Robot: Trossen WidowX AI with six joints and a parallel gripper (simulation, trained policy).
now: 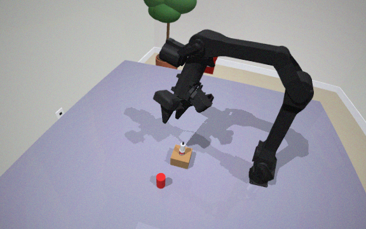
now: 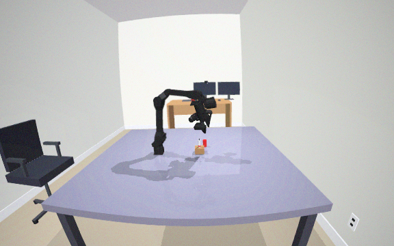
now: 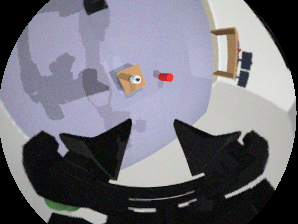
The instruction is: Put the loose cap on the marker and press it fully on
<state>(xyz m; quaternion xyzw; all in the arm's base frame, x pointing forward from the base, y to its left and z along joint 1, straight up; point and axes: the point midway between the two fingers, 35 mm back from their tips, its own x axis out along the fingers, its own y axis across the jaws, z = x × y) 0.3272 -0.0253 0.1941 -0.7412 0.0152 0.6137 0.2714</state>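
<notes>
Right now the red cap is 10 mm behind my gripper tip, 130 mm to the left of it and 140 mm below it. Also, from my gripper tip: tan holder block: 50 mm behind, 20 mm to the left, 140 mm below; white marker: 50 mm behind, 20 mm to the left, 90 mm below.
</notes>
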